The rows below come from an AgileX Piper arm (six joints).
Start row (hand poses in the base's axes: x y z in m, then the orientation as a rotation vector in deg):
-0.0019, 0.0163, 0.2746, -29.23, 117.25, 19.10
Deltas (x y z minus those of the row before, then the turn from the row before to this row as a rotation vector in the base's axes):
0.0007, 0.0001, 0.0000, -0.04, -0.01, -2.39
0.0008, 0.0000, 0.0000, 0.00, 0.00, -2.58
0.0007, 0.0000, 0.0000, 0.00, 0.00, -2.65
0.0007, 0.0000, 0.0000, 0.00, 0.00, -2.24
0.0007, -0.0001, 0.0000, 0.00, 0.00, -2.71
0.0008, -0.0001, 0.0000, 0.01, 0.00, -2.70
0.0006, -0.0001, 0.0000, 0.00, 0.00, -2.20
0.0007, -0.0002, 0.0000, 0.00, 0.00, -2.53
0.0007, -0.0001, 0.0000, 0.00, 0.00, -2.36
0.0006, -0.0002, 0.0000, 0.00, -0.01, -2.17
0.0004, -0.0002, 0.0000, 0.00, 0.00, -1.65
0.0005, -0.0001, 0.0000, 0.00, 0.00, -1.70
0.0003, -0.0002, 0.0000, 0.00, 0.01, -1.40
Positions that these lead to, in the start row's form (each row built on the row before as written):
-0.0012, 0.0164, 0.2746, -26.77, 117.69, 17.63
-0.0004, 0.0164, 0.2746, -24.08, 118.12, 16.08
0.0003, 0.0164, 0.2746, -21.32, 118.51, 14.49
0.0010, 0.0164, 0.2746, -18.98, 118.80, 13.14
0.0017, 0.0163, 0.2746, -16.15, 119.11, 11.51
0.0025, 0.0162, 0.2746, -13.32, 119.36, 9.89
0.0031, 0.0161, 0.2746, -11.02, 119.53, 8.56
0.0038, 0.0159, 0.2746, -8.37, 119.68, 7.03
0.0045, 0.0158, 0.2746, -5.90, 119.78, 5.60
0.0051, 0.0156, 0.2746, -3.63, 119.82, 4.29
0.0055, 0.0154, 0.2746, -1.90, 119.84, 3.29
0.0060, 0.0153, 0.2746, -0.12, 119.84, 2.26
0.0063, 0.0151, 0.2746, 1.34, 119.83, 1.41

